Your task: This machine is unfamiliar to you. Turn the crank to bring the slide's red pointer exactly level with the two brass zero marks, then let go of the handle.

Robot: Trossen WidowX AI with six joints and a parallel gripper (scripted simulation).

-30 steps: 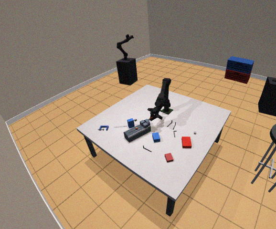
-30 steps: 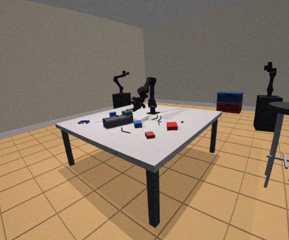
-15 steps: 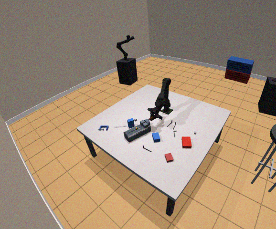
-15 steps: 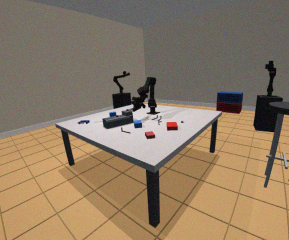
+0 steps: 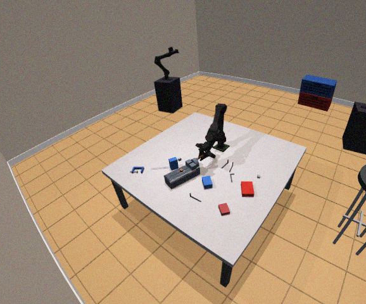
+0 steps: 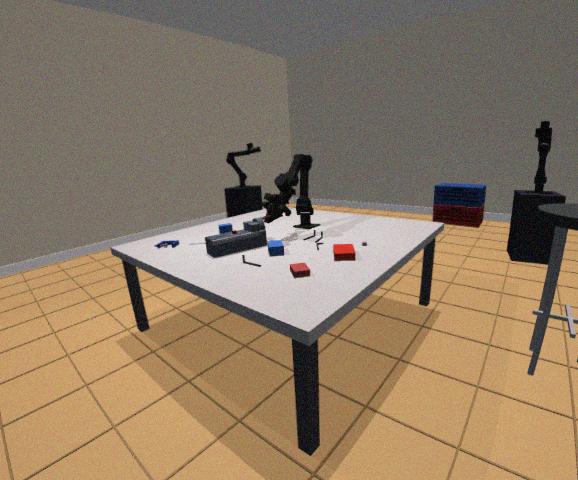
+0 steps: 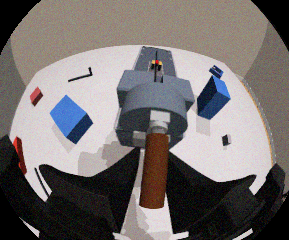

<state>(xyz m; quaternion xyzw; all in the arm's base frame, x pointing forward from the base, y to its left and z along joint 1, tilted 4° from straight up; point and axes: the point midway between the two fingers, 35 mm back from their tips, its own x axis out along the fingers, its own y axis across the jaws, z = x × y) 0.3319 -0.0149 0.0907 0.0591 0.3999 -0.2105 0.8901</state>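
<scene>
Right now my gripper tip is 2 cm past the brown crank handle, 1 cm to the right of it and 2 cm below it. From my gripper tip the other things lie so: red pointer: 15 cm ahead, 7 cm to the right, 1 cm below.
</scene>
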